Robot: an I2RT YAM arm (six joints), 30 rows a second.
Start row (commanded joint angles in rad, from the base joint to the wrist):
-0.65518 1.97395 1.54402 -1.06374 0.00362 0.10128
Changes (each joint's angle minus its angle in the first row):
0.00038 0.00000 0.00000 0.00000 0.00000 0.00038
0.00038 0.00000 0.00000 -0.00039 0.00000 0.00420
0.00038 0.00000 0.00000 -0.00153 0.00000 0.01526
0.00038 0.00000 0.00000 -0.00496 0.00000 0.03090
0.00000 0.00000 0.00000 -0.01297 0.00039 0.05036
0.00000 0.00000 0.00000 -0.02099 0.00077 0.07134
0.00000 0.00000 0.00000 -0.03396 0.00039 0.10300
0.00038 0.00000 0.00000 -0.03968 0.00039 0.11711
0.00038 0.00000 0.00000 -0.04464 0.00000 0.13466
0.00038 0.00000 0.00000 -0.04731 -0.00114 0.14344
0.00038 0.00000 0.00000 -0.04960 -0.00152 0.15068
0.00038 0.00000 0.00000 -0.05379 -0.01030 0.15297
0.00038 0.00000 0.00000 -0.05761 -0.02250 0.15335
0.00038 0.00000 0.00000 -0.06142 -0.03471 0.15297
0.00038 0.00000 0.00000 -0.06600 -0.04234 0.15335
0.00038 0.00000 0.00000 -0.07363 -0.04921 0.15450
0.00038 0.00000 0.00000 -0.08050 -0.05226 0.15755
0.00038 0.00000 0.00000 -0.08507 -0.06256 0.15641
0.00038 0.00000 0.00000 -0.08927 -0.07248 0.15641
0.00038 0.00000 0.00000 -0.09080 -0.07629 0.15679
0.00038 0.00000 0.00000 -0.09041 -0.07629 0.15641
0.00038 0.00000 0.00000 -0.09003 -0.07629 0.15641
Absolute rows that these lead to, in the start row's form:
-0.65480 1.97395 1.54402 -1.06374 0.00362 0.10166
-0.65480 1.97395 1.54402 -1.06413 0.00362 0.10548
-0.65480 1.97395 1.54402 -1.06527 0.00362 0.11654
-0.65480 1.97395 1.54402 -1.06870 0.00362 0.13218
-0.65518 1.97395 1.54402 -1.07671 0.00401 0.15164
-0.65518 1.97395 1.54402 -1.08473 0.00439 0.17262
-0.65518 1.97395 1.54402 -1.09770 0.00401 0.20428
-0.65480 1.97395 1.54402 -1.10342 0.00401 0.21839
-0.65480 1.97395 1.54402 -1.10838 0.00362 0.23594
-0.65480 1.97395 1.54402 -1.11105 0.00248 0.24472
-0.65480 1.97395 1.54402 -1.11334 0.00210 0.25196
-0.65480 1.97395 1.54402 -1.11753 -0.00668 0.25425
-0.65480 1.97395 1.54402 -1.12135 -0.01888 0.25463
-0.65480 1.97395 1.54402 -1.12516 -0.03109 0.25425
-0.65480 1.97395 1.54402 -1.12974 -0.03872 0.25463
-0.65480 1.97395 1.54402 -1.13737 -0.04559 0.25578
-0.65480 1.97395 1.54402 -1.14424 -0.04864 0.25883
-0.65480 1.97395 1.54402 -1.14881 -0.05894 0.25769
-0.65480 1.97395 1.54402 -1.15301 -0.06886 0.25769
-0.65480 1.97395 1.54402 -1.15454 -0.07267 0.25807
-0.65480 1.97395 1.54402 -1.15415 -0.07267 0.25769
-0.65480 1.97395 1.54402 -1.15377 -0.07267 0.25769

